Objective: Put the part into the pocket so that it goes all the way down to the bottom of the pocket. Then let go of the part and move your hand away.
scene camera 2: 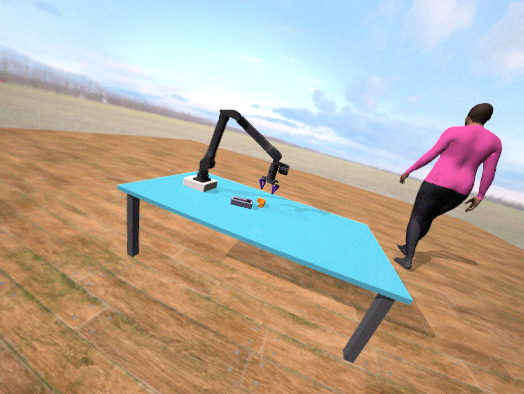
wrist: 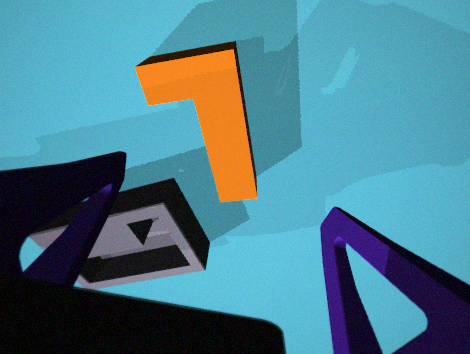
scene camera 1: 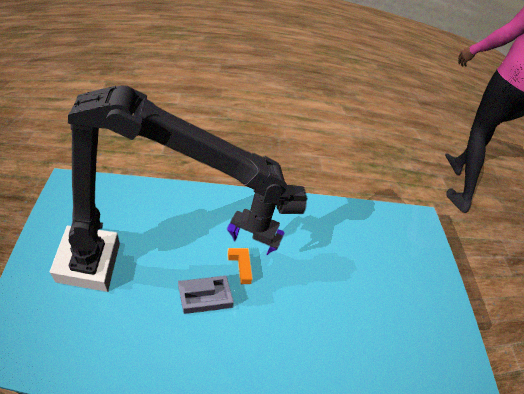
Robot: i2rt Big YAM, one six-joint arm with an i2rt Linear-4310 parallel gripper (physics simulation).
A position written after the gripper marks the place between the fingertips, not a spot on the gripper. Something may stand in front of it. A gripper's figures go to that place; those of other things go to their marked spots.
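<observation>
The gripper (scene camera 1: 251, 246) is sitting 1030 mm from the lens, and there's a grey pocket block (scene camera 1: 205, 294) that's 1030 mm from the lens as well.
</observation>
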